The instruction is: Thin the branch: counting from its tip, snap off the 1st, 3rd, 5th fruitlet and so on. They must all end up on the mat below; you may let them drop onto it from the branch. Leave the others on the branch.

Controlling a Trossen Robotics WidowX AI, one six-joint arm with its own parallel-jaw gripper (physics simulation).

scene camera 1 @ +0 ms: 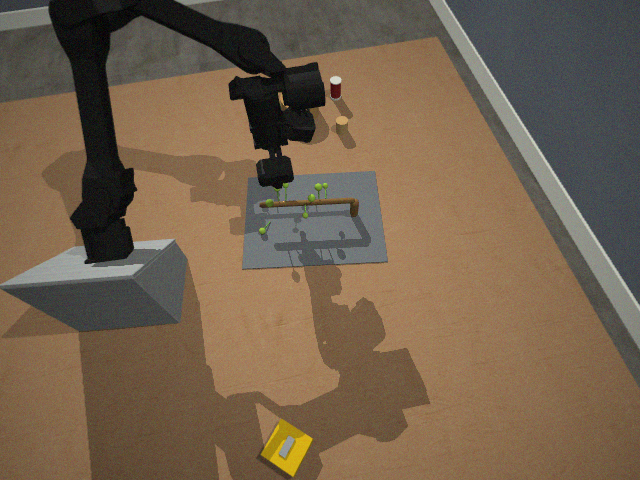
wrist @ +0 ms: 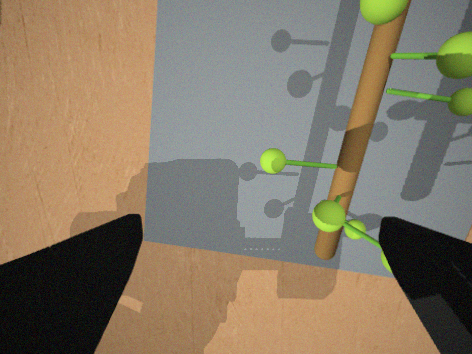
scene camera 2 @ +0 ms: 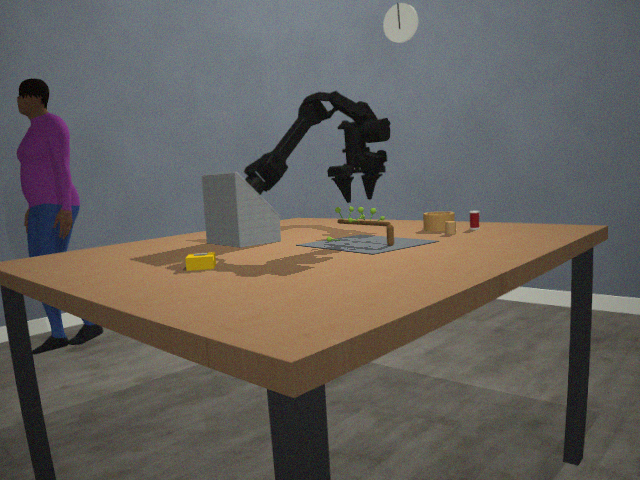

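Where they show: gripper, between the fingertips: (wrist: 260,226) (scene camera 2: 359,201); arm's base, origin of its link: (scene camera 1: 110,255) (scene camera 2: 245,196).
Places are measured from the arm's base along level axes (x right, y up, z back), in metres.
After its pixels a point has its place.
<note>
The brown branch (scene camera 1: 336,201) @[x -0.072, y -0.075, z -0.421 m] (scene camera 2: 371,222) @[x -0.074, y -0.077, z -0.399 m] (wrist: 372,95) @[x -0.088, y -0.074, z -0.354 m] stands over the grey mat (scene camera 1: 367,187) @[x -0.134, y -0.133, z -0.509 m] (scene camera 2: 418,241) @[x -0.149, y -0.133, z -0.493 m] (wrist: 200,110) @[x -0.178, y -0.133, z -0.343 m], its free tip at the left in scene camera 1. Several green fruitlets are on it; one (wrist: 272,161) @[x -0.135, y -0.063, z -0.326 m] sticks out left in the wrist view, and another (wrist: 328,216) @[x -0.114, y -0.040, z -0.308 m] sits near the tip. A loose fruitlet (scene camera 1: 262,230) @[x -0.067, y -0.120, z -0.257 m] (scene camera 2: 329,239) @[x -0.065, y -0.126, z -0.261 m] lies on the mat with its stem, in front of the tip. My gripper (scene camera 1: 278,186) (scene camera 2: 359,199) @[x -0.143, y -0.027, z -0.311 m] (wrist: 260,226) @[x -0.143, y -0.027, z -0.311 m] is open and empty above the branch's tip half. Its right finger partly hides a fruitlet (wrist: 386,257) in the wrist view.
A yellow block (scene camera 1: 302,443) @[x 0.350, y -0.107, z -0.264 m] (scene camera 2: 200,261) @[x 0.367, y -0.117, z -0.262 m] lies at the front. The grey base block (scene camera 1: 103,307) @[x 0.081, y -0.029, z 0.022 m] (scene camera 2: 219,211) @[x 0.080, y -0.036, z 0.029 m] stands left of the mat. Behind it are a red can (scene camera 1: 335,88) @[x -0.437, y -0.097, z -0.506 m] (scene camera 2: 474,220) @[x -0.439, y -0.108, z -0.515 m], a small tan cylinder (scene camera 1: 341,124) @[x -0.311, y -0.101, z -0.491 m] (scene camera 2: 450,227) @[x -0.310, y -0.115, z -0.501 m] and a round tan container (scene camera 2: 438,222) @[x -0.373, y -0.109, z -0.428 m].
</note>
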